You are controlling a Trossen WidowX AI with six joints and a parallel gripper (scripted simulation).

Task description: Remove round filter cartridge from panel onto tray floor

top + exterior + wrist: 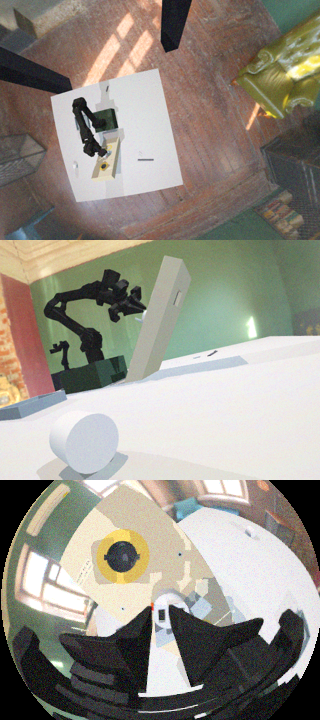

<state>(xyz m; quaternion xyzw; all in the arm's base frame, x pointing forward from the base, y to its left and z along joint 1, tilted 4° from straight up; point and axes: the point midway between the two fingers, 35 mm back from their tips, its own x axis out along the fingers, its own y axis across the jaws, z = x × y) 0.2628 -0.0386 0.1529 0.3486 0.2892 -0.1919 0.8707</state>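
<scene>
Right now the round cartridge is 30 mm below my gripper tip and 10 mm ahead of it. From my gripper tip the other things lie so: grey-blue tray 390 mm behind, 240 mm below, 220 mm to the right.
</scene>
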